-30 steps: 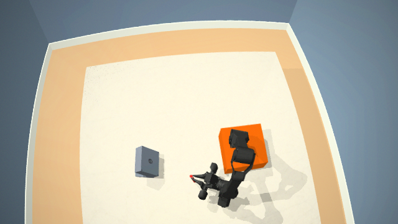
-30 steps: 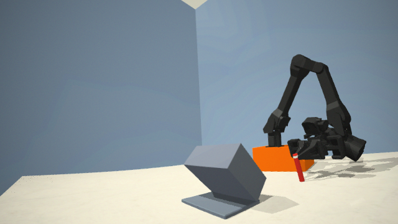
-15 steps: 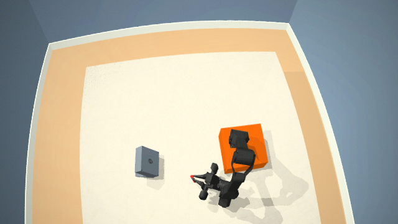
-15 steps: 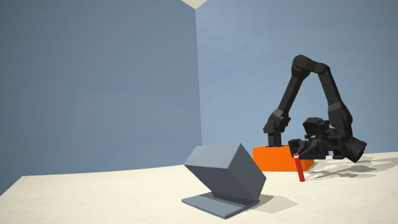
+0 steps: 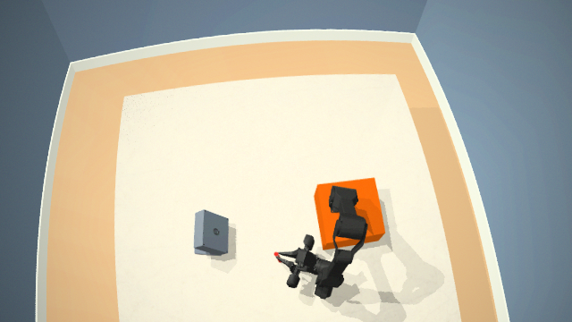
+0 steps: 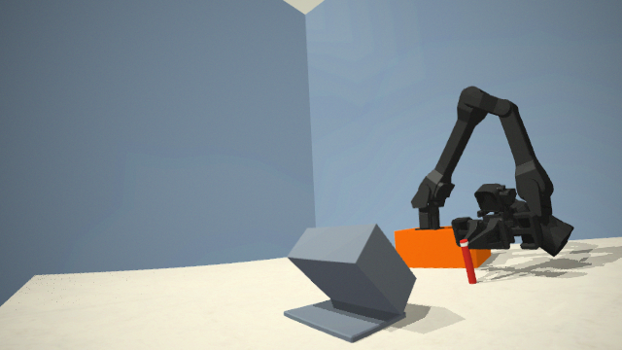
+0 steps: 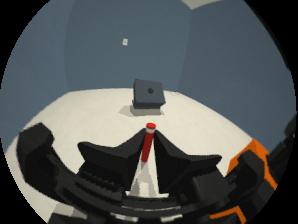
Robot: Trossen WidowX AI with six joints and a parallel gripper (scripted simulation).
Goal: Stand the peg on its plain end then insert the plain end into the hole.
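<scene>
My gripper tip is now 1 cm above the red peg. Also, from my gripper tip: grey sloped panel 22 cm ahead, 8 cm to the right, 1 cm below; then grey foot plate 24 cm ahead, 8 cm to the right, 7 cm below.
</scene>
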